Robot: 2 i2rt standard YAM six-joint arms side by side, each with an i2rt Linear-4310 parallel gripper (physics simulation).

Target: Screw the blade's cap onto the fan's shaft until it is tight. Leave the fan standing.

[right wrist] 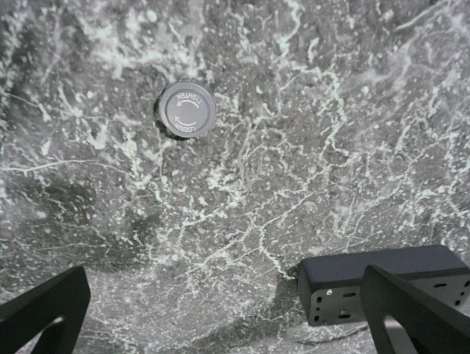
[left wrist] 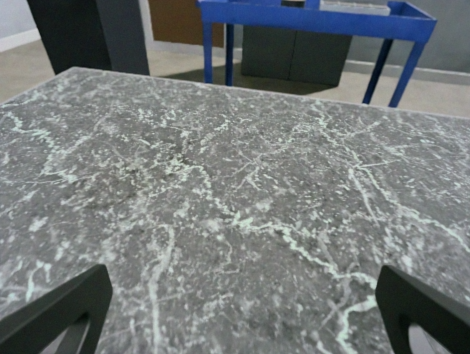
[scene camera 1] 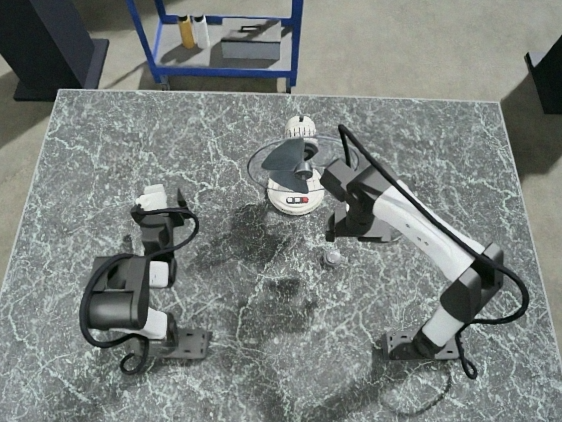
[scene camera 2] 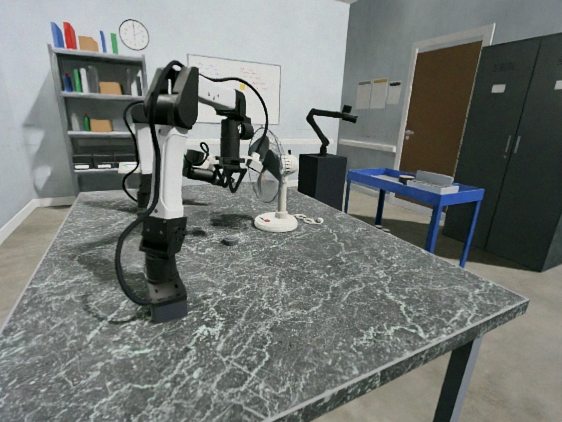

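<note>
The round grey cap (scene camera 1: 332, 258) (scene camera 2: 230, 240) (right wrist: 188, 109) lies on the table, its marked face with arrows upward. The white fan (scene camera 1: 292, 206) (scene camera 2: 282, 197) stands upright; its dark blade (scene camera 1: 284, 159) (scene camera 2: 272, 164) is on the front, with the hub facing the table's near side in scene camera 1. My right gripper (right wrist: 226, 279) is open and empty, pointing down above the table, beyond and right of the cap in scene camera 1. My left gripper (left wrist: 242, 277) is open and empty, low over the table at the left, well away from the cap.
A wire guard (scene camera 1: 248, 167) rings the blade; the right arm's wrist is close beside it. The fan's white cord (scene camera 2: 311, 219) lies behind its base. The right arm's base (right wrist: 385, 267) shows in the right wrist view. A blue cart (scene camera 1: 225, 73) (scene camera 2: 425, 196) (left wrist: 310, 19) stands beyond the table.
</note>
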